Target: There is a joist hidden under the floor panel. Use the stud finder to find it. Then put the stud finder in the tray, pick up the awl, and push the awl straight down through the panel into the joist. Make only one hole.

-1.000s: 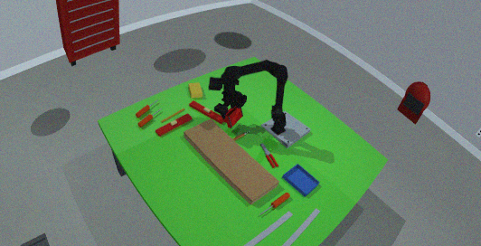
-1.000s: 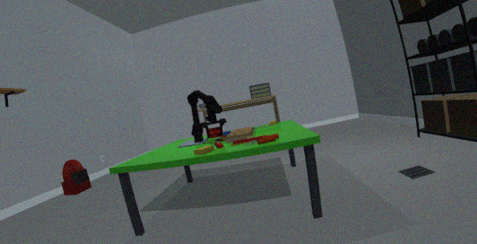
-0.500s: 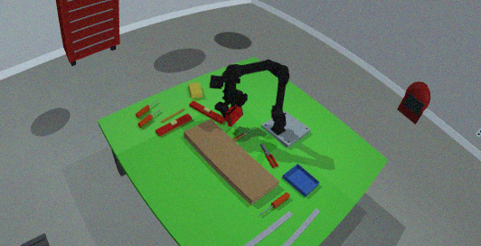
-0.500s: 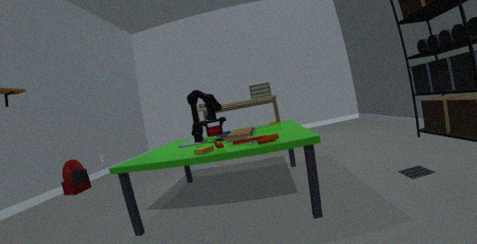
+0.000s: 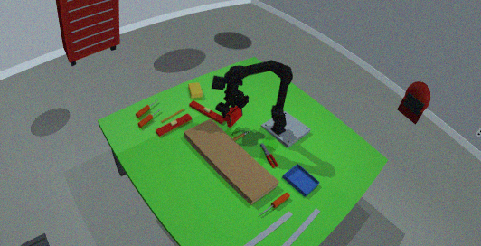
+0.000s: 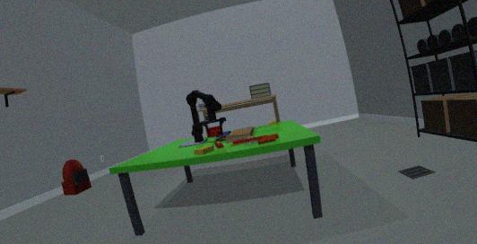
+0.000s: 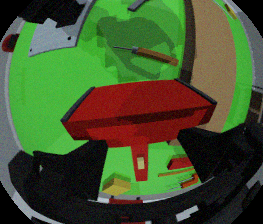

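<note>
Now: gripper tip 1 cm to the right of the stud finder and 1 cm short of it. Also, from my gripper tip: awl (11 cm to the left, 7 cm below, 2 cm behind); then blue tray (53 cm to the left, 7 cm below, 7 cm behind).
</note>
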